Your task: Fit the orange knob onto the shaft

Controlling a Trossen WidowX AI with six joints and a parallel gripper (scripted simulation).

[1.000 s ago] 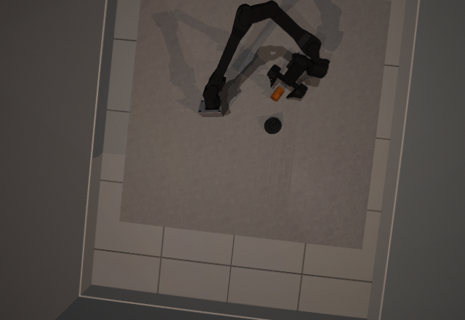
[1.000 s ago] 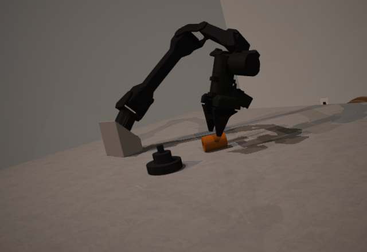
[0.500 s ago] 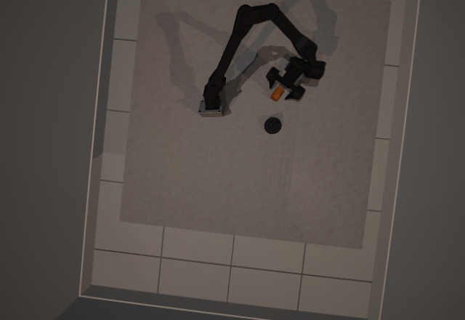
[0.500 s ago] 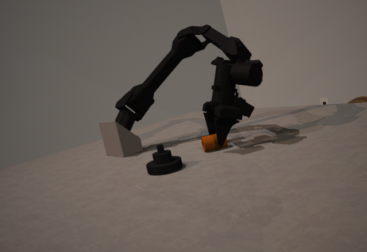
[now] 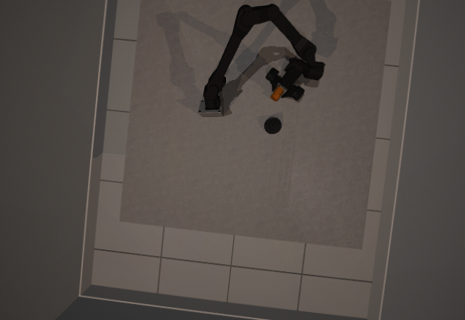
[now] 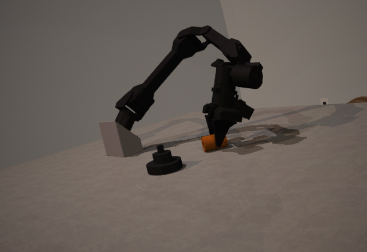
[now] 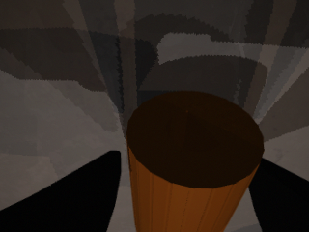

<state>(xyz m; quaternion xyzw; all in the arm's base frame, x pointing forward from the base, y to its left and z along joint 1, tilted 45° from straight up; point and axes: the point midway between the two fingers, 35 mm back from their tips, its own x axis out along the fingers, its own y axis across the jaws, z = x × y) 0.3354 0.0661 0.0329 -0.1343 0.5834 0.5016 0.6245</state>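
The dark round pedestal lies 16 cm to the right of my gripper tip, 3 cm behind it and 2 cm above it. The rest, counted from my gripper tip: orange knob (1 cm above).
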